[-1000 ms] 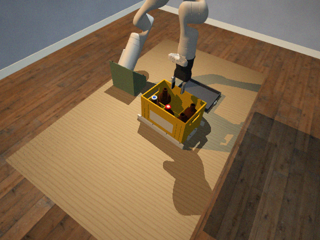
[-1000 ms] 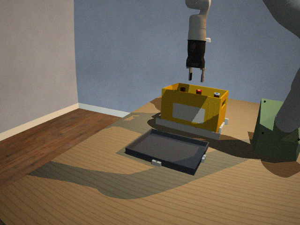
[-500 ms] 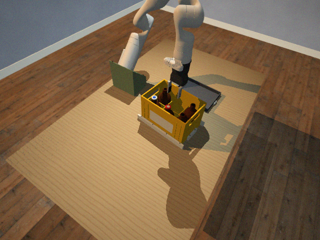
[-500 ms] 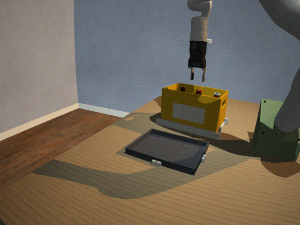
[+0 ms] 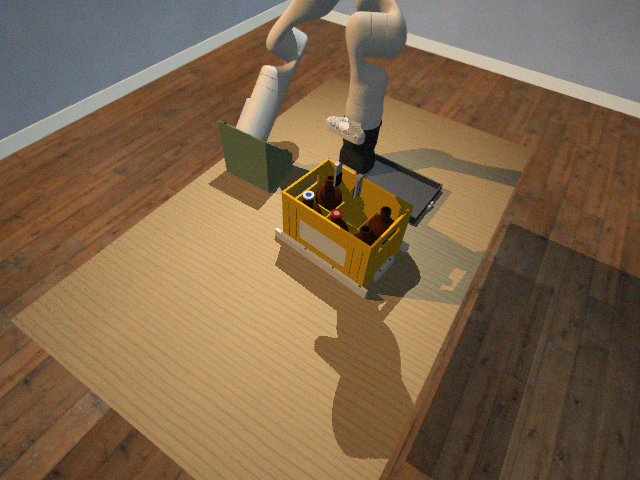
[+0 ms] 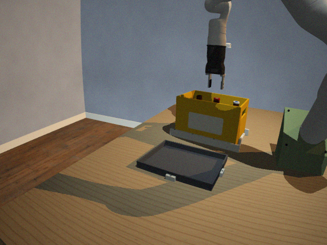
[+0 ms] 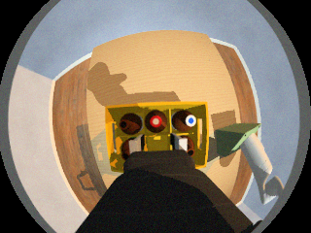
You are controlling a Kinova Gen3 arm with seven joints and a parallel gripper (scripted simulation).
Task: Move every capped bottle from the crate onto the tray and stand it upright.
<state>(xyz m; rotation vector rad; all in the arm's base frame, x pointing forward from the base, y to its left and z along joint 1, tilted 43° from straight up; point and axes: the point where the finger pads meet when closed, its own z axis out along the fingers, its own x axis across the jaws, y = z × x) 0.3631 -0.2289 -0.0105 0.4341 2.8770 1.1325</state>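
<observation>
Right now my hand is 140 mm above the white-label bottle, 100 mm past it and 10 mm to the left of it. Round my hand: yellow crate 150 mm below, 10 mm to the left; dark tray 300 mm to the left, 220 mm below, 60 mm ahead.
</observation>
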